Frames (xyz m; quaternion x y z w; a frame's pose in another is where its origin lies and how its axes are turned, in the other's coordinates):
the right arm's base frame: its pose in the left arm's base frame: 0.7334 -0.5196 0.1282 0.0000 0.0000 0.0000 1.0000
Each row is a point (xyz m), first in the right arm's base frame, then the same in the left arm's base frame.
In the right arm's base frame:
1: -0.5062 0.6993 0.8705
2: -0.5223 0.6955 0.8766
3: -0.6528 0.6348 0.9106
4: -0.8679 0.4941 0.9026
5: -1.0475 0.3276 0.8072
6: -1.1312 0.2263 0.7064
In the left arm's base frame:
1: 0.2272 0.1797 0.9987
2: 0.2111 0.1759 1.0048
3: 0.0806 0.1152 1.0388
4: -0.1345 -0.0255 1.0308
5: -0.3141 -0.1920 0.9354
6: -0.3978 -0.2933 0.8346

